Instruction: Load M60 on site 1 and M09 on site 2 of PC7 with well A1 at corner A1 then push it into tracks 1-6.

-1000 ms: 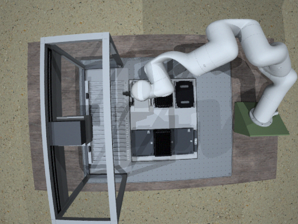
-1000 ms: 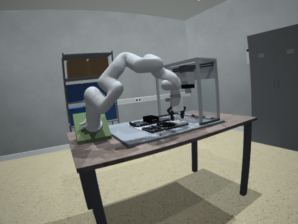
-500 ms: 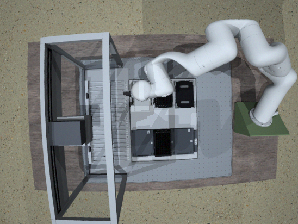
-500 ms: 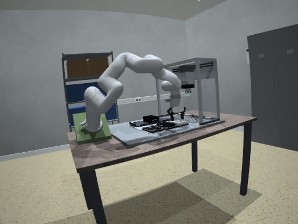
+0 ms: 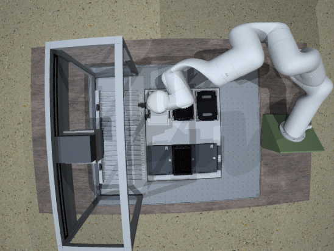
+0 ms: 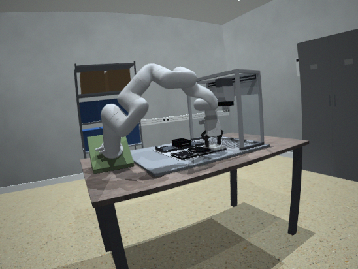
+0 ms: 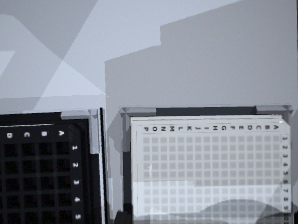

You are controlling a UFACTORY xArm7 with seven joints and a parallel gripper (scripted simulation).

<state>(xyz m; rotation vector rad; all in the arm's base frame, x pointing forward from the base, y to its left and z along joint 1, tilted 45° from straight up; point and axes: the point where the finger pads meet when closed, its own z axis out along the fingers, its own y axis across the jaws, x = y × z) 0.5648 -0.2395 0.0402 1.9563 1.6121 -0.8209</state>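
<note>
My hand is 20 mm above the pale 384-well plate M60. Also, from my hand: black deep-well block M09 (70 mm behind, 250 mm to the left); nest S1 (210 mm behind, 30 mm to the left, 30 mm below); nest S3 (30 mm below).
</note>
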